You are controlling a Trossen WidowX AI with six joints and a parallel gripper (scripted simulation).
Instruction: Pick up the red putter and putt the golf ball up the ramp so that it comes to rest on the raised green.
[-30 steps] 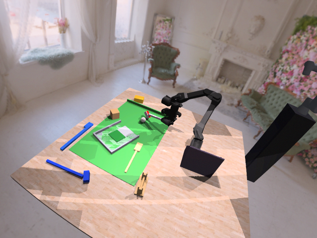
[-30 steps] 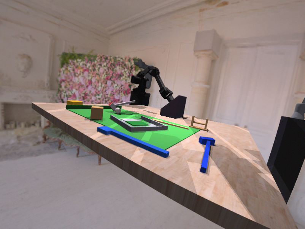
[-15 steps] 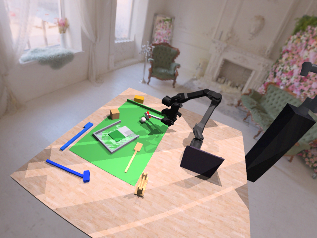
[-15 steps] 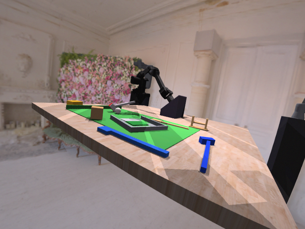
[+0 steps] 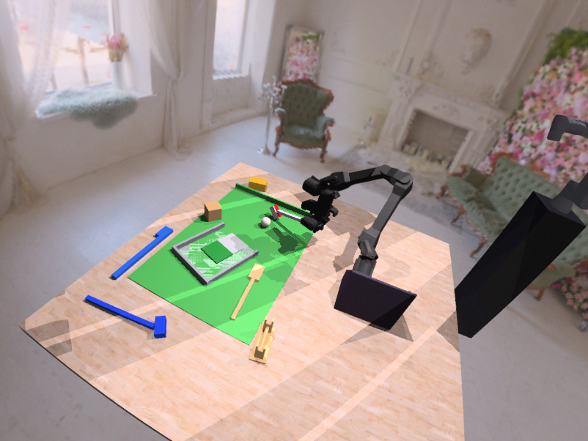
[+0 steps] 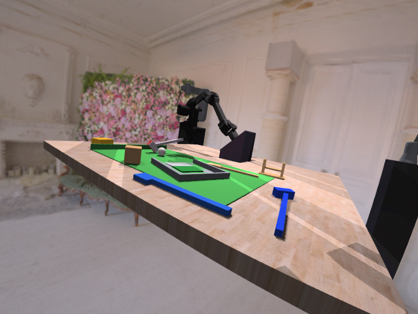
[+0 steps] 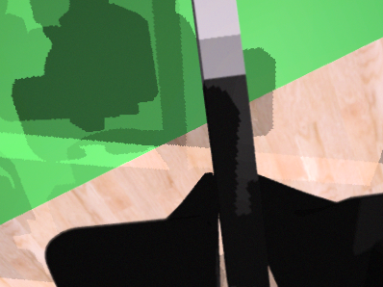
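Now: gripper tip 110 mm short of the red putter and 40 mm to the left of it. From my gripper tip the other things lie so: wooden rack (10 mm behind, 520 mm to the left, 40 mm below); white golf ball (220 mm ahead, 10 mm to the left, 50 mm below).
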